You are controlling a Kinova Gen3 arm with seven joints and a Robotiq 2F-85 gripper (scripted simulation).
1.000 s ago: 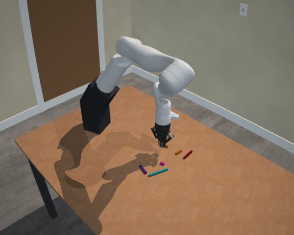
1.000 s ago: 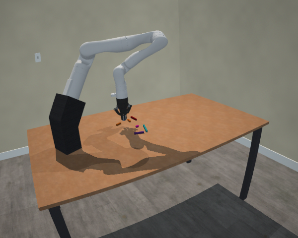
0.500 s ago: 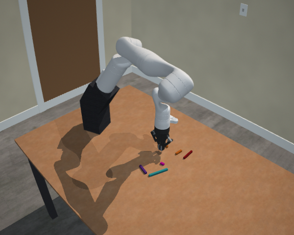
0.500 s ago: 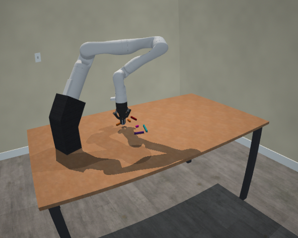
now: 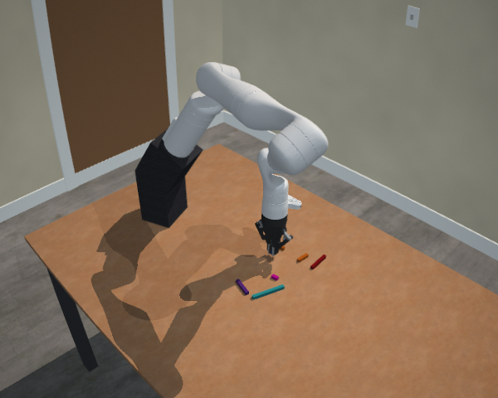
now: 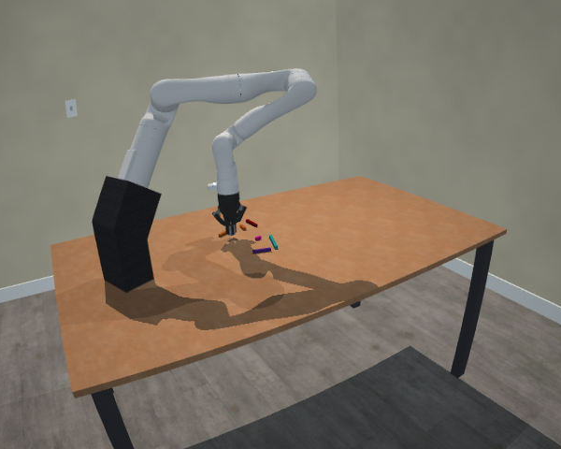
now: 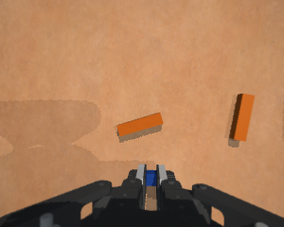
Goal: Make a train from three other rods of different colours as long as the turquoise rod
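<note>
The blue rod lies 10 mm below my hand. Round my hand: turquoise rod 80 mm ahead, 130 mm to the right, 30 mm below; then red rod 130 mm ahead, 60 mm to the left, 30 mm below; then magenta rod 60 mm ahead, 70 mm to the right, 30 mm below.
</note>
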